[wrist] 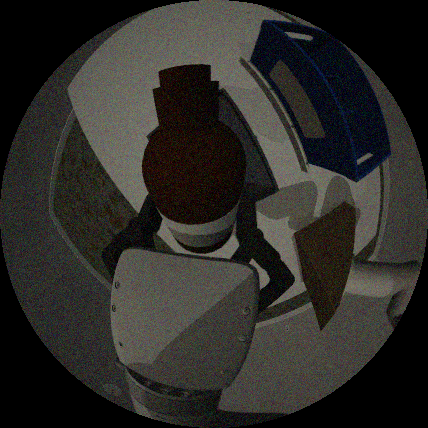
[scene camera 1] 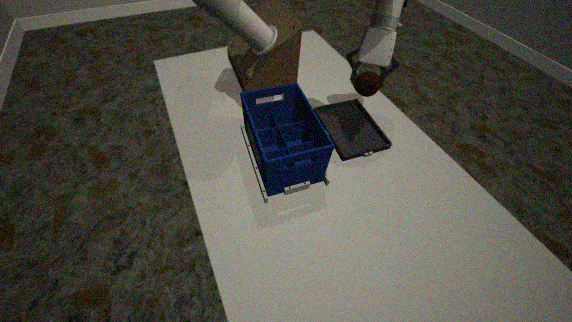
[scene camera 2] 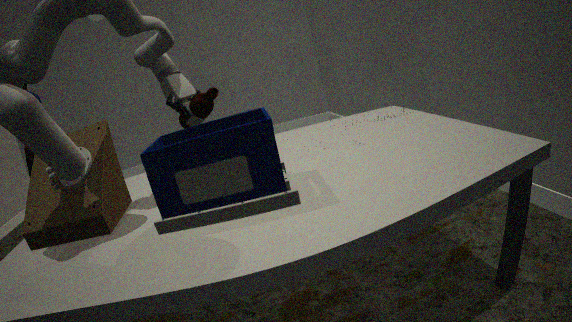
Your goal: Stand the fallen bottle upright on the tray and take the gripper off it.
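Seen in the pictures: gripper, between the fingertips: (scene camera 2: 196,115); arm's base, origin of its link: (wrist: 346,274) (scene camera 1: 265,41) (scene camera 2: 75,167).
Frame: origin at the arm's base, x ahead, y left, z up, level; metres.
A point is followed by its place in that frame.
The brown bottle (scene camera 1: 367,83) @[x 0.451, y 0.113, z 0.077 m] (scene camera 2: 201,104) @[x 0.415, y 0.120, z 0.043 m] (wrist: 195,170) @[x 0.413, y 0.148, z 0.075 m] with a pale label band is held in the air, tilted, with its neck pointing up and to the right in the second scene view. My gripper (scene camera 1: 373,74) (scene camera 2: 188,107) (wrist: 199,192) @[x 0.393, y 0.175, z 0.010 m] is shut on the bottle's body, one finger on each side. The dark, shallow tray (scene camera 1: 357,122) @[x 0.395, y 0.207, z -0.163 m] (wrist: 250,150) @[x 0.377, y 0.087, z -0.163 m] lies flat on the table; the bottle is above it and apart from it, towards its far right side in the first scene view. The bottle hides part of the tray in the wrist view. The tray does not show in the second scene view.
A blue divided crate (scene camera 1: 295,170) @[x 0.545, y -0.153, z -0.064 m] (scene camera 2: 260,150) @[x 0.502, y -0.231, z -0.048 m] (wrist: 345,90) @[x 0.406, y -0.212, z -0.079 m] stands in a low holder beside the tray. A brown wooden block (scene camera 1: 287,60) @[x 0.111, y 0.042, z -0.028 m] (scene camera 2: 111,175) @[x 0.107, y 0.005, z -0.055 m] (wrist: 327,255) @[x 0.111, y 0.048, z -0.037 m] stands behind the crate, with a thick pale arm (scene camera 1: 240,22) @[x 0.037, y -0.103, z 0.101 m] (scene camera 2: 40,130) @[x 0.021, y -0.169, z 0.130 m] (wrist: 372,280) @[x 0.035, y -0.046, z 0.083 m] next to it.
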